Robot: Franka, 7 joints.
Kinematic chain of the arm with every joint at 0, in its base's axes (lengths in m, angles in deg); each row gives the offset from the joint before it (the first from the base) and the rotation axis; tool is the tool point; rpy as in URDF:
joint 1: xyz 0 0 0.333 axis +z
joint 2: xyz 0 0 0 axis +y
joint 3: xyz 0 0 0.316 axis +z
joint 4: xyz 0.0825 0 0 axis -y
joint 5: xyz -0.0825 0 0.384 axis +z
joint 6: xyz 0 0 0 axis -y
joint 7: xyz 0.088 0 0 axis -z
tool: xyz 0 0 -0.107 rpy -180 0 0
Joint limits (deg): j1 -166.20..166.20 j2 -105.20..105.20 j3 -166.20..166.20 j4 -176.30..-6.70 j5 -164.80..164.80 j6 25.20..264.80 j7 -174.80..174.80
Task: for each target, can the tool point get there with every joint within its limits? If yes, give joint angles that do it. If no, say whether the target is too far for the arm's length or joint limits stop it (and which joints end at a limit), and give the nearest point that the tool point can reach.
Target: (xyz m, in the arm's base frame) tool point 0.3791 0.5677 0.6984
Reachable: yes | joints 102.90 51.83 -92.11 -56.85 15.32 106.13 -97.88
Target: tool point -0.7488 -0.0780 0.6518
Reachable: yes | joints -2.77 -77.75 -63.46 -29.57 131.71 83.83 138.67
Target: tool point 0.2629 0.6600 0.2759
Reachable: yes | joints -69.99 -56.33 117.66 -92.09 -70.69 179.92 -93.32
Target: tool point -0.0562 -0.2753 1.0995
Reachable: yes | joints 6.64 -34.93 -41.78 -52.54 67.13 119.70 -80.50
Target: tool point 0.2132 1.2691 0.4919
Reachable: no: too far | nearest point 0.1411 0.8397 0.4381 | short by 0.439 m
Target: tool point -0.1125 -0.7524 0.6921
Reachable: yes | joints 91.66 -87.97 14.18 -42.20 106.59 119.02 39.29
